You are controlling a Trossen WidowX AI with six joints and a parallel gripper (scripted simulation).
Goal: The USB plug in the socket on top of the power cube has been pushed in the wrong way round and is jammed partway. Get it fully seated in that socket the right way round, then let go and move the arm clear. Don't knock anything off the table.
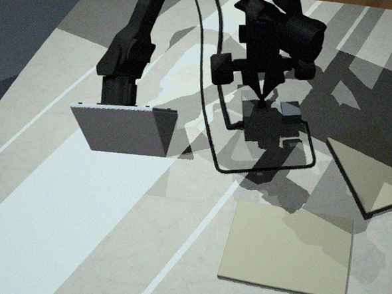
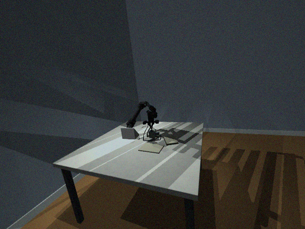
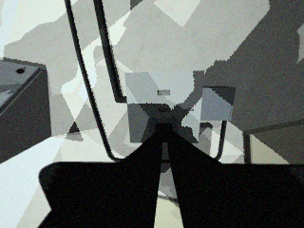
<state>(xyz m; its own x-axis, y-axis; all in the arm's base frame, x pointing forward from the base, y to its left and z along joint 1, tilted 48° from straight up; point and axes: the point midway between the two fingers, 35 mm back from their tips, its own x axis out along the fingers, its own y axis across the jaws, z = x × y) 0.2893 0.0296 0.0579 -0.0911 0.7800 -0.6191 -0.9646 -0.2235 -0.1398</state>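
My gripper tip is 20 mm above the dark USB plug.
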